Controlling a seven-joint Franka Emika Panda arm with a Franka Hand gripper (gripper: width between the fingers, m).
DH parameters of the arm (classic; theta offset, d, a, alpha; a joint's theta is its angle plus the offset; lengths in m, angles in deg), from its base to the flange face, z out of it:
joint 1: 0 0.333 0 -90
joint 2: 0 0 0 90
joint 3: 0 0.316 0.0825 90
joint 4: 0 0 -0.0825 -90
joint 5: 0 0.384 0 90
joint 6: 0 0 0.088 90
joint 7: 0 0.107 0 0
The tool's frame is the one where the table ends.
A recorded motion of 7 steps. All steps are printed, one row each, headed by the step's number.
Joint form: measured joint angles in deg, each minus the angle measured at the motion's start. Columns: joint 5, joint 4, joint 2, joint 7, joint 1, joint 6, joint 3.
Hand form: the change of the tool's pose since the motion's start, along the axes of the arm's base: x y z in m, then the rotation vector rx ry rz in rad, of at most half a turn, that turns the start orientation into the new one. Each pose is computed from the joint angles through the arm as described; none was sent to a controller.
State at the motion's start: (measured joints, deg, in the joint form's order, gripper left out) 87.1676 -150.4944 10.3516 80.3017 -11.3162 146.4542 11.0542
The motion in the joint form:
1: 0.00 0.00 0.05 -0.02 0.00 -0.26 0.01
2: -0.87 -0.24 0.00 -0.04 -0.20 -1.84 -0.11
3: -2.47 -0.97 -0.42 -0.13 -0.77 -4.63 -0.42
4: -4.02 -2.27 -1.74 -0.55 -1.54 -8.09 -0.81
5: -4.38 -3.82 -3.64 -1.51 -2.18 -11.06 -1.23
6: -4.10 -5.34 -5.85 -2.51 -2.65 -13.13 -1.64
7: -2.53 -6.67 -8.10 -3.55 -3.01 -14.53 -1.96
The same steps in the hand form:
1: -0.0001 0.0007 -0.0004 0.0044 0.0008 0.0019
2: -0.0019 0.0024 -0.0013 0.0248 0.0046 0.0202
3: -0.0069 0.0031 -0.0020 0.0592 0.0110 0.0488
4: -0.0145 0.0033 0.0009 0.1006 0.0098 0.0800
5: -0.0226 0.0031 0.0065 0.1366 -0.0042 0.0976
6: -0.0294 0.0020 0.0139 0.1598 -0.0265 0.1033
7: -0.0342 0.0006 0.0221 0.1785 -0.0568 0.0883

